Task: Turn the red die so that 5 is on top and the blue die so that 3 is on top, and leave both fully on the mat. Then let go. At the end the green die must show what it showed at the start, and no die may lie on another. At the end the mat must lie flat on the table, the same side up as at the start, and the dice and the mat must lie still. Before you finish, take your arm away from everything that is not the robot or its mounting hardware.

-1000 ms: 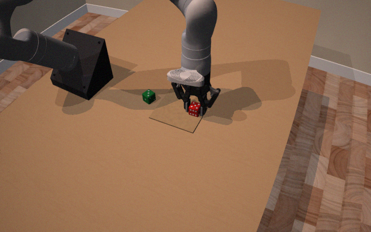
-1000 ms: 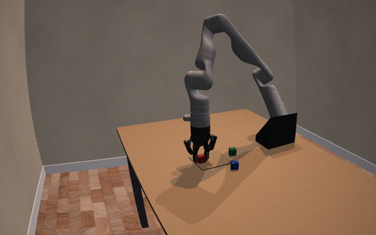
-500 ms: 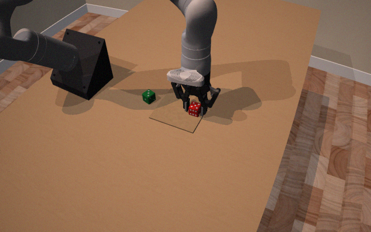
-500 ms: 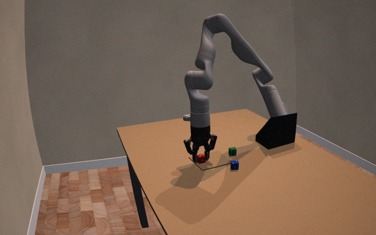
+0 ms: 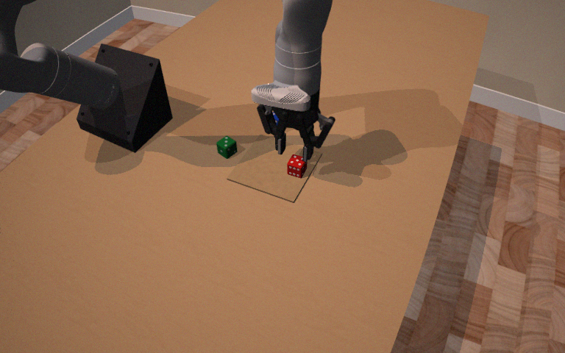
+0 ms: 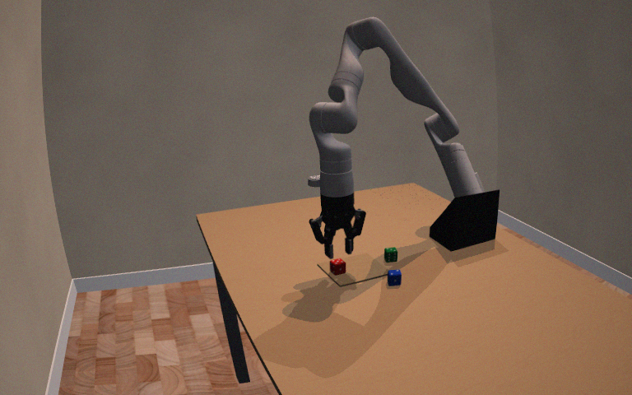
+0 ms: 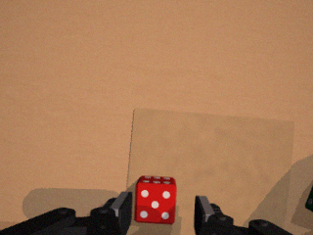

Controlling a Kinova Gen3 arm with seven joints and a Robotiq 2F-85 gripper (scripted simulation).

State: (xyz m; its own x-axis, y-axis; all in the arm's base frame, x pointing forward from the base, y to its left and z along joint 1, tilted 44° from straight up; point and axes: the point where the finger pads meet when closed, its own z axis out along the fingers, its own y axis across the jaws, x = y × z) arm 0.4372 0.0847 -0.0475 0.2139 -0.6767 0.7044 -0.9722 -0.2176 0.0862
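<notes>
The red die lies 50 mm below my hand. From my hand the other things lie so: thin tan mat: 40 mm behind, 10 mm to the right, 60 mm below; blue die: 110 mm behind, 100 mm to the left, 50 mm below; green die: 140 mm behind, 30 mm to the right, 50 mm below.
</notes>
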